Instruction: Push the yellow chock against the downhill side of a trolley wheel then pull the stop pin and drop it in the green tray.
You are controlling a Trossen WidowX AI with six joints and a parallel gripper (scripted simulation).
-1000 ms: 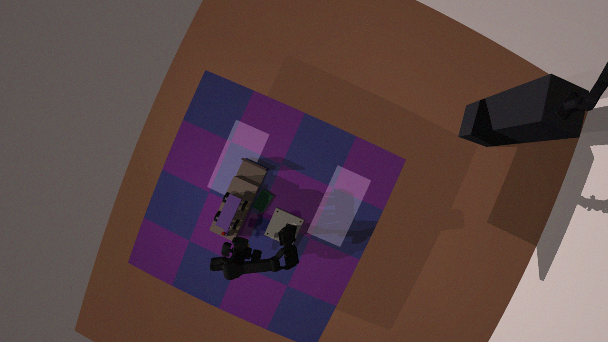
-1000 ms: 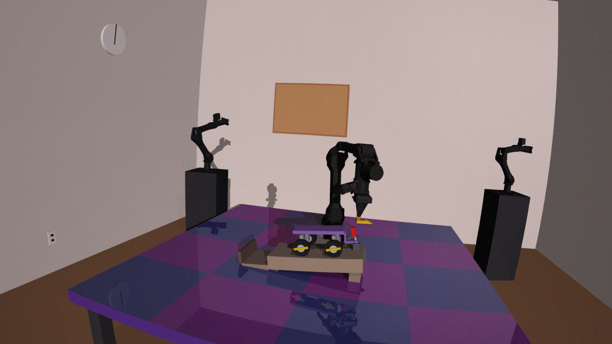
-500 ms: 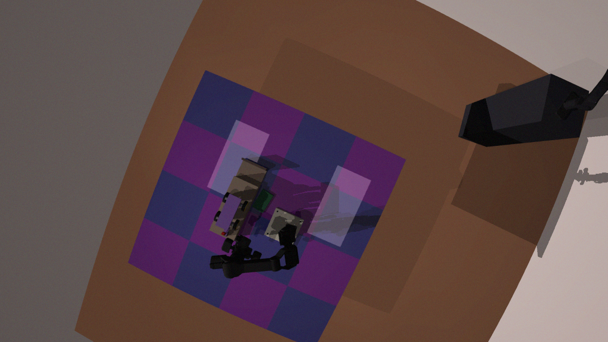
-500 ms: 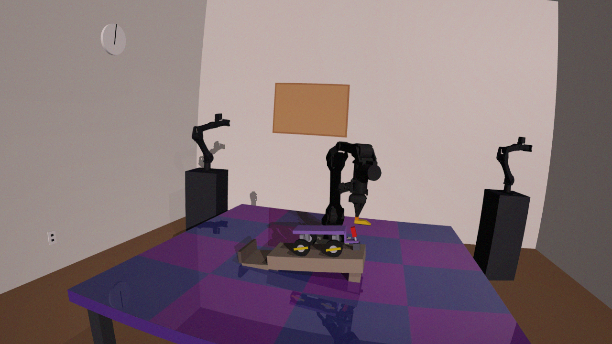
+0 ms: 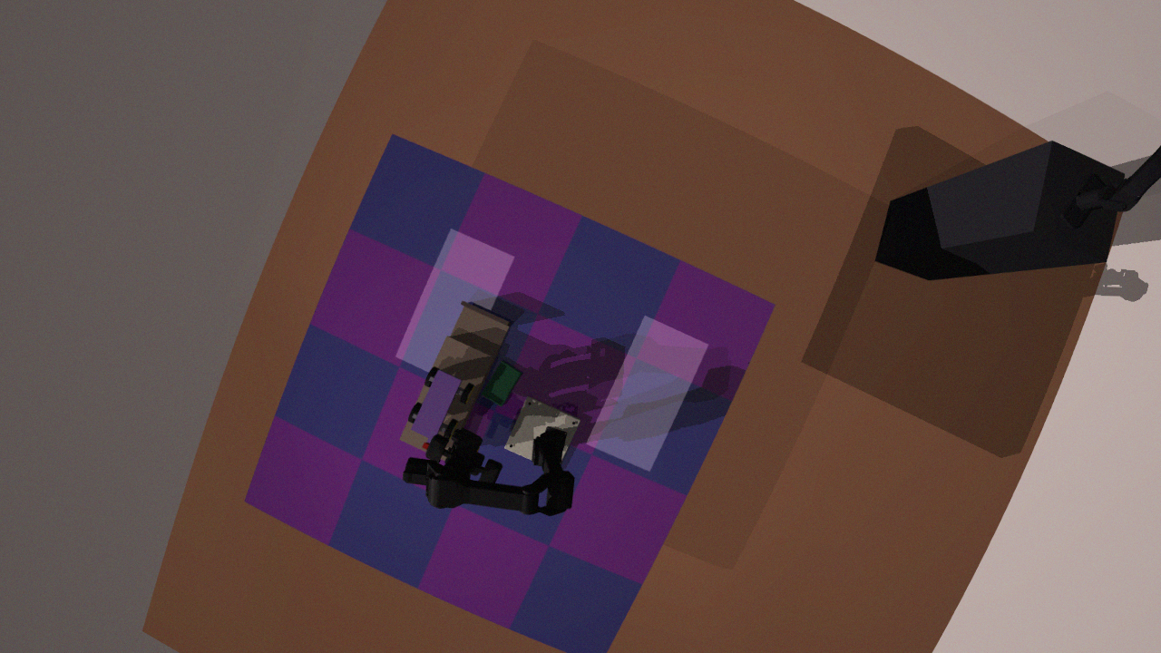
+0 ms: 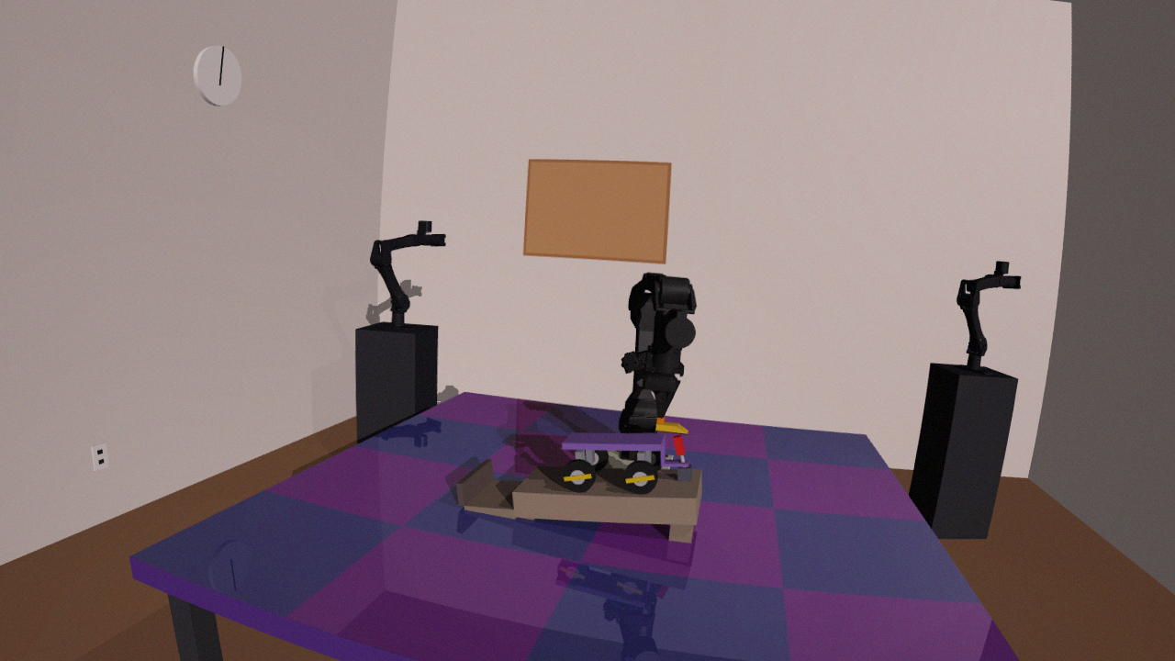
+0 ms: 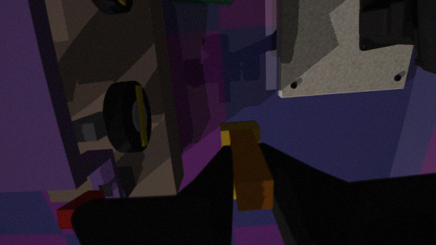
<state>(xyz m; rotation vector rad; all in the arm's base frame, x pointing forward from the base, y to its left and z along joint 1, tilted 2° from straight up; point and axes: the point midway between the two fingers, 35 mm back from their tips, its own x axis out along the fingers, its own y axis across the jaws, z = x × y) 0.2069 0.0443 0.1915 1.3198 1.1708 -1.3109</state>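
Right now the red-headed stop pin is 13 cm ahead of my gripper tip, 4 cm to the left of it and 4 cm below it. Round my gripper tip: trolley (13 cm ahead, 8 cm to the right, 6 cm below); tan ramp (13 cm ahead, 12 cm below, 9 cm to the right); yellow chock (2 cm to the left, 1 cm below).
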